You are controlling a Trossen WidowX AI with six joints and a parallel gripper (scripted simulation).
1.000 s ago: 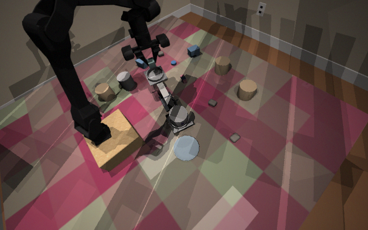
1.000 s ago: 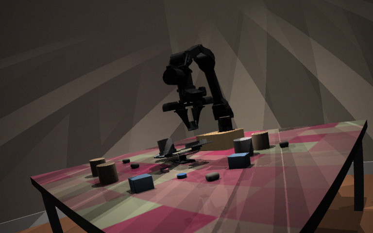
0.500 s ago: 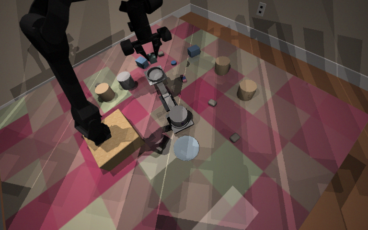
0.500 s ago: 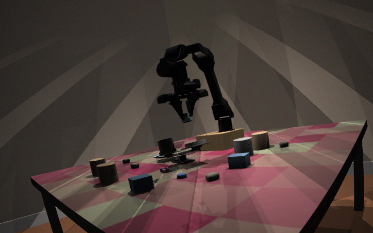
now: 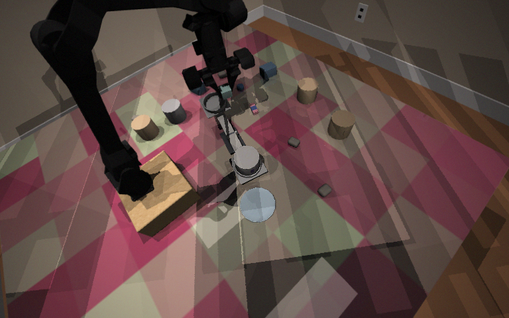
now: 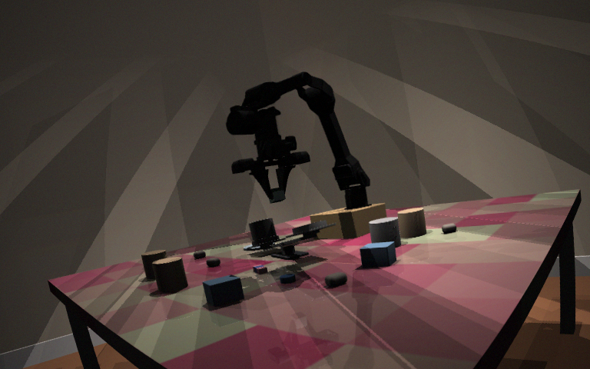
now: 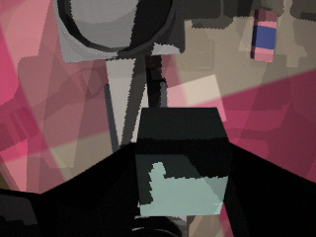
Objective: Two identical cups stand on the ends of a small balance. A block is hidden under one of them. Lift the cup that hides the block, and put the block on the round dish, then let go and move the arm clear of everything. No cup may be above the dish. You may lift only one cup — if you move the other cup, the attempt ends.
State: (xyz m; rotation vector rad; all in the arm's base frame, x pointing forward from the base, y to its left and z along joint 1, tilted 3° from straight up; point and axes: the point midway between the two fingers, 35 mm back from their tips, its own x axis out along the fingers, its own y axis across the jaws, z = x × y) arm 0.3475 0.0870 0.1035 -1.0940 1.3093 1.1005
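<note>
The round dish is 90 mm behind my gripper tip, 290 mm to the right of it and 150 mm below it. The rest, counted from my gripper tip: blue disc: 120 mm ahead, 170 mm to the left, 150 mm below; then red-blue piece: 100 mm ahead, 30 mm to the left, 150 mm below.
</note>
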